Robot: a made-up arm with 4 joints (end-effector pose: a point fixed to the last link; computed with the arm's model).
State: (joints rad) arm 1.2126 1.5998 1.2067 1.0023
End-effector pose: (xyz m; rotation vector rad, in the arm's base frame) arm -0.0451 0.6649 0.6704 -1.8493 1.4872 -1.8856
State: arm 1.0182 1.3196 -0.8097 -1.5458
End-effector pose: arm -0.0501 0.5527 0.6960 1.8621 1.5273 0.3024
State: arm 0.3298 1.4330 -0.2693 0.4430
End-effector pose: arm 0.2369 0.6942 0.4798 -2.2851 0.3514 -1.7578
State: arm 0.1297 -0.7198 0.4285 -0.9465
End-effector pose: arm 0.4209 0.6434 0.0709 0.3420 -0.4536 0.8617
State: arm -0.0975 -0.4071 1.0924 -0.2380
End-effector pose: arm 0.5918 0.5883 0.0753 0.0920 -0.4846 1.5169
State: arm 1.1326 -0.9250 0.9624 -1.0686
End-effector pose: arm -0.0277 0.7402 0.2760 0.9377 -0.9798 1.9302
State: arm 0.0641 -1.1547 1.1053 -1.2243
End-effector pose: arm 0.5452 0.5414 0.0583 -0.0268 -0.8725 1.3369
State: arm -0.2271 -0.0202 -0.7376 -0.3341
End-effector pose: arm 0.4731 0.6557 0.2133 1.3218 0.4597 0.2515
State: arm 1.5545 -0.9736 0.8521 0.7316
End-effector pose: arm -0.1368 0.5801 0.3983 0.7316 -0.0935 -2.8589
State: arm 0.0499 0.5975 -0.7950 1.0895
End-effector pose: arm 0.3682 0.6736 0.3167 -2.0364 -0.7048 -2.0791
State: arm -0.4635 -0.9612 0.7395 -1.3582
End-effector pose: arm 0.6555 0.3136 -0.0012 -0.2662 -0.8022 0.4921
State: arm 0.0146 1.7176 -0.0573 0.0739
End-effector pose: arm 0.3969 0.6479 0.4733 2.5592 -1.0159 1.3632
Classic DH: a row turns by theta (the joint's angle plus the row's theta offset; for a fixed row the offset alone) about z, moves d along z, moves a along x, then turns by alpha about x. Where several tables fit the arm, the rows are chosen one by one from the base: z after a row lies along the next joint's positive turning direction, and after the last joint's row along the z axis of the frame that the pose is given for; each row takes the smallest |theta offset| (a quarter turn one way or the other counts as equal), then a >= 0, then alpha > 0; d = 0 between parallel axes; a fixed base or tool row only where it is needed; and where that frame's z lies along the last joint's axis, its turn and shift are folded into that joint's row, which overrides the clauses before.
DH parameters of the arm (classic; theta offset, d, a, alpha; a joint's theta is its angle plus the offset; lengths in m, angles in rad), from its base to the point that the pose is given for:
base (fixed): -1.4729 -0.1208 -0.1469 -0.3939
joint 1: -0.1059 0.4767 -0.3773 -1.1788
joint 2: -1.5302 0.3333 -0.0289 -1.5708
joint 3: 1.5708 -0.1639 0.0293 1.5708
joint 4: 0.8265 -0.0819 0.0501 -1.0613
tool (fixed): -2.6341 -0.0459 0 0

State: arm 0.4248 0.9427 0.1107 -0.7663
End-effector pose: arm 0.1831 0.8103 0.4847 2.2077 -0.2785 0.5957
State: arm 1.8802 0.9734 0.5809 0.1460
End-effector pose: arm -0.3754 0.2629 0.7058 -2.0111 -0.0753 -1.3605
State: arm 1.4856 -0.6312 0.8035 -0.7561
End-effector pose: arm -0.2530 0.6221 0.3752 1.3099 -0.6723 2.2365
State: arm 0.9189 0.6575 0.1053 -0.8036
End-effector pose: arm -0.1116 0.7393 0.5433 2.1863 0.1563 0.9501
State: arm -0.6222 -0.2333 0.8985 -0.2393
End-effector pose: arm 0.7301 0.3325 0.0313 0.0389 -0.4157 0.9518
